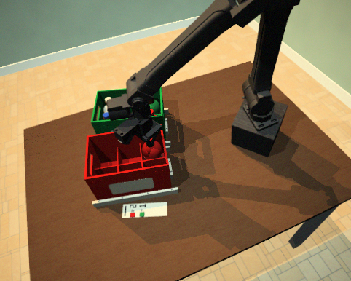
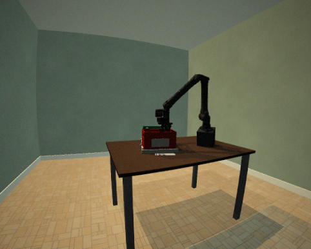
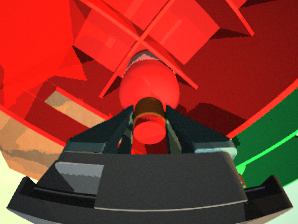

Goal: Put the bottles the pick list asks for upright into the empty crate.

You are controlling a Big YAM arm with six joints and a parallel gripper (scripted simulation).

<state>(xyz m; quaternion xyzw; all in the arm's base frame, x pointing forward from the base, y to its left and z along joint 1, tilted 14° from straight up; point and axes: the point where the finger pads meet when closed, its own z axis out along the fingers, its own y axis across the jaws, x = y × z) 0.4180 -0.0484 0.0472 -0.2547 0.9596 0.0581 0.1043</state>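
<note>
Right now the red bottle is 6 cm below my hand and 1 cm behind it. Round my hand: blue-capped bottle 18 cm to the right, 13 cm ahead, 6 cm below; then red crate 9 cm ahead, 6 cm below, 3 cm to the left; then green crate 20 cm to the right, 6 cm below, 3 cm ahead.
</note>
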